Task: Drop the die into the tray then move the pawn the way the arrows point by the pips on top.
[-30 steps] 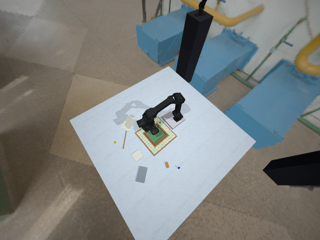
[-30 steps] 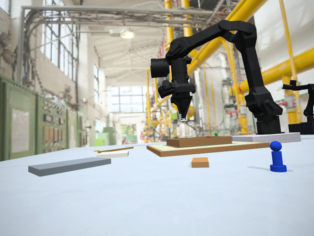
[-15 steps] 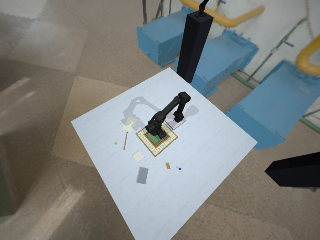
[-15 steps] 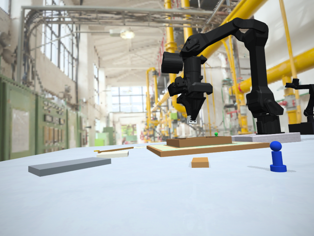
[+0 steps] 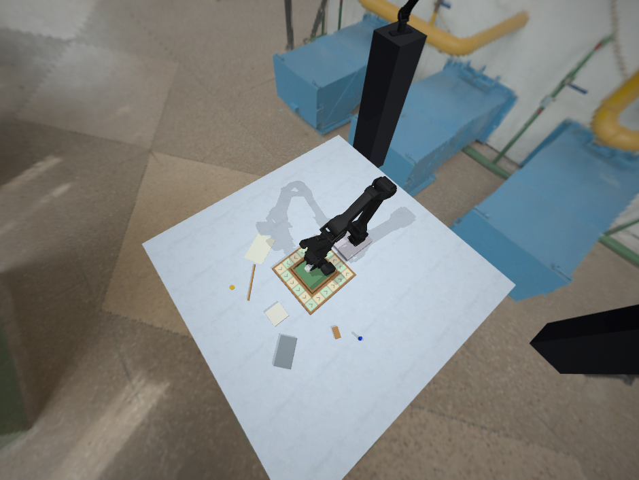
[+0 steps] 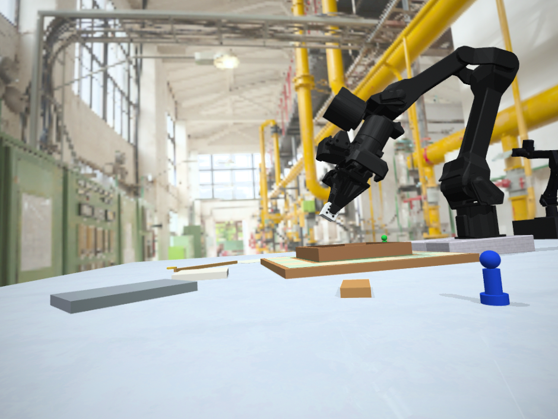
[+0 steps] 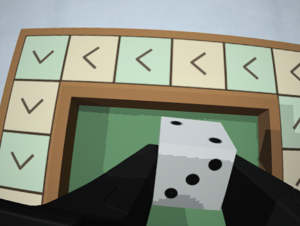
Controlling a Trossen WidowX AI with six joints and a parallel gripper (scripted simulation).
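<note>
The green pawn lies 13 cm behind my gripper tip, 8 cm to the right of it and 6 cm below it. Round my gripper tip: green dice tray (8 cm below, 3 cm behind); then thin wooden stick (24 cm ahead, 13 cm to the right, 9 cm below); then cream tile (22 cm ahead, 9 cm below, 7 cm to the left).
</note>
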